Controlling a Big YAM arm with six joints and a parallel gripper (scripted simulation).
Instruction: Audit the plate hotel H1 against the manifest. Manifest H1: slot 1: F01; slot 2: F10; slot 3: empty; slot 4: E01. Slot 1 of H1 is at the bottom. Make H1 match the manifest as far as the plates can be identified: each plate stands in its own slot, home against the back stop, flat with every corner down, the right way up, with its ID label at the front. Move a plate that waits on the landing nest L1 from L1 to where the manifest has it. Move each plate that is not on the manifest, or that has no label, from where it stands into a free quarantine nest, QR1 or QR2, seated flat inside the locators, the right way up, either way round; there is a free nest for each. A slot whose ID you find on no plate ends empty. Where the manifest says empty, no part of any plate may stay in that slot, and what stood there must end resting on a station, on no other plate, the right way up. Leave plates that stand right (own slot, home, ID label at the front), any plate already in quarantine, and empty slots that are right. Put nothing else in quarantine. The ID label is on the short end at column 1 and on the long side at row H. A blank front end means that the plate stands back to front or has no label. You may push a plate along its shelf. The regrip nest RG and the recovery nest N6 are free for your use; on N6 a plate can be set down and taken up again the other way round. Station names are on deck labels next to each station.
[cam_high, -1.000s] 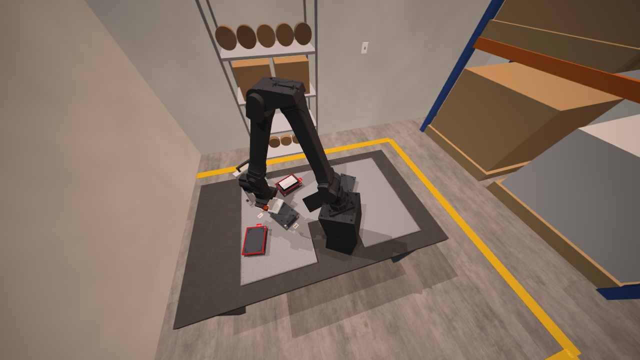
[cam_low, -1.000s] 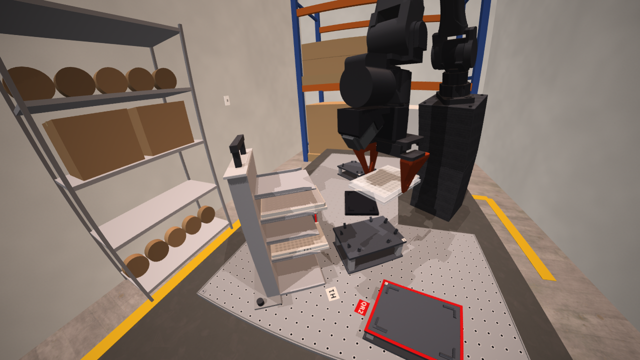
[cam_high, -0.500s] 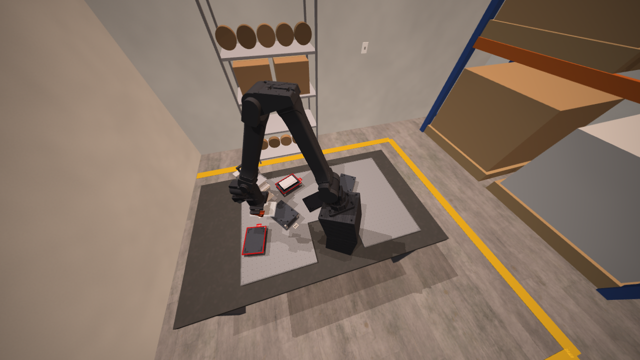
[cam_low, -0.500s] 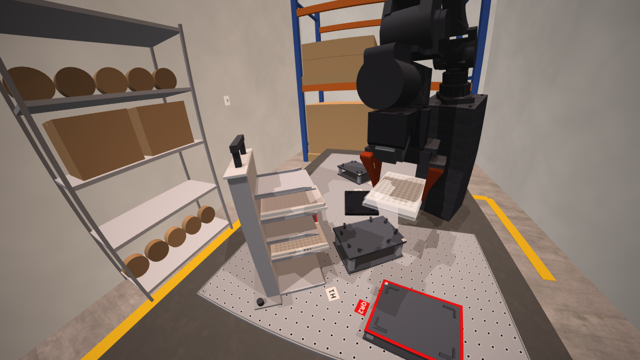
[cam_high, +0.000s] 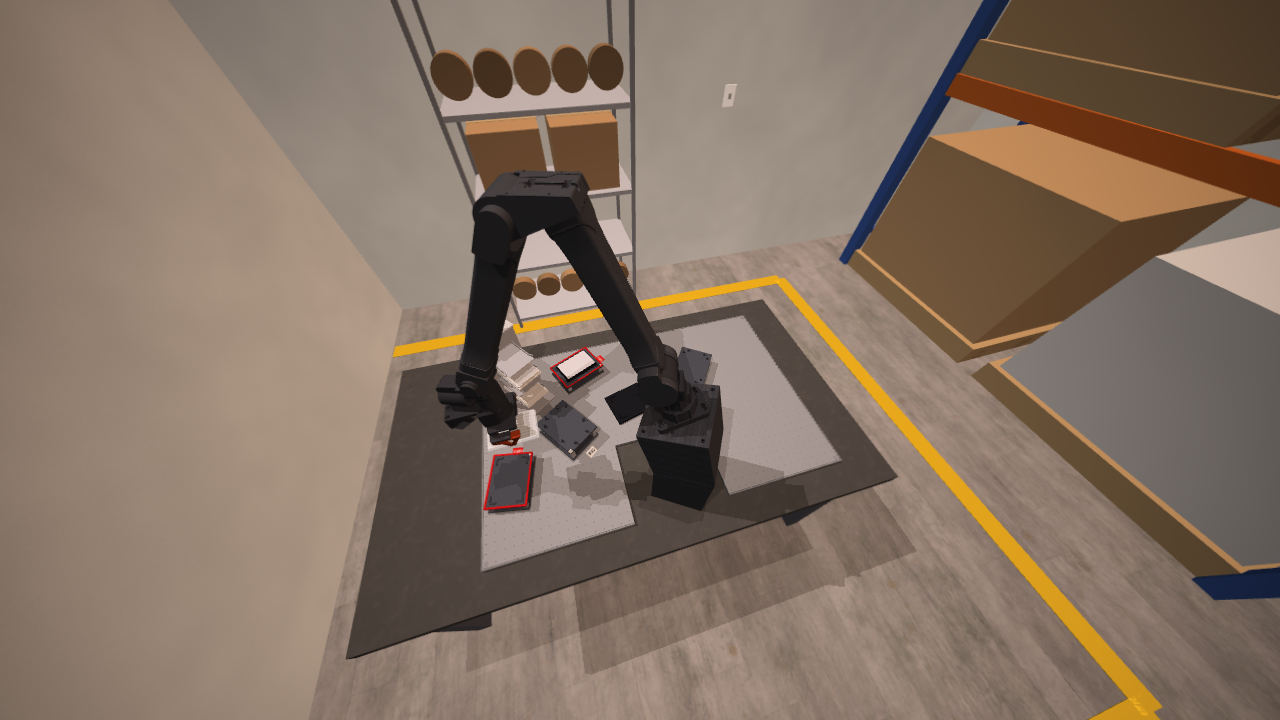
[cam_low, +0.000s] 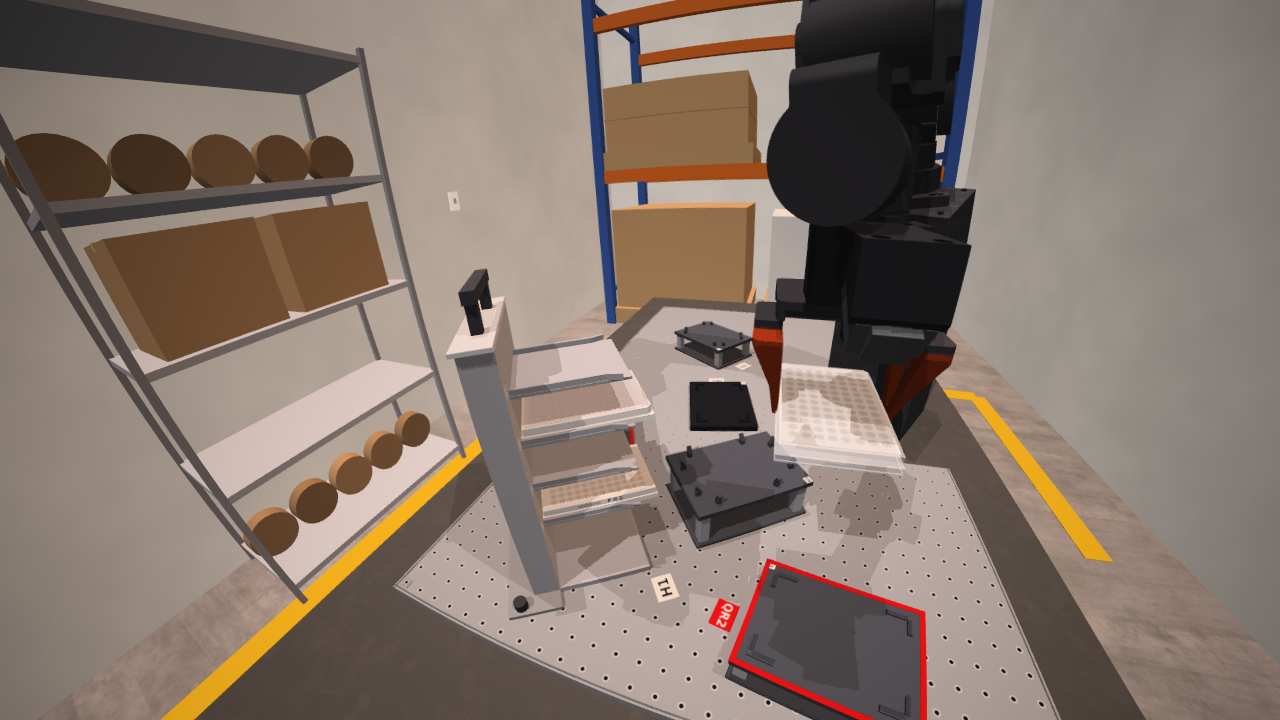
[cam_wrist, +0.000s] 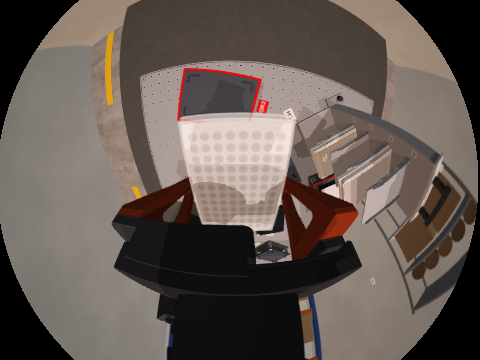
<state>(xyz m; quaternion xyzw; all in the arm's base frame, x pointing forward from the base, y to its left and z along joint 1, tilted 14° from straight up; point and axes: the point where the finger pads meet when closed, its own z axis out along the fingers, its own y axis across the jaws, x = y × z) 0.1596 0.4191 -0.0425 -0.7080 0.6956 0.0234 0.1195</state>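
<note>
Now: the quarantine nest QR2 210 mm below my hand, 70 mm to the left of it and 40 mm behind it. Round my hand: H1 deck label (250 mm below, 130 mm ahead, 30 mm to the left); then plate hotel H1 (290 mm ahead, 90 mm below, 30 mm to the left); then dark regrip nest (190 mm below, 120 mm to the right, 80 mm ahead).
</note>
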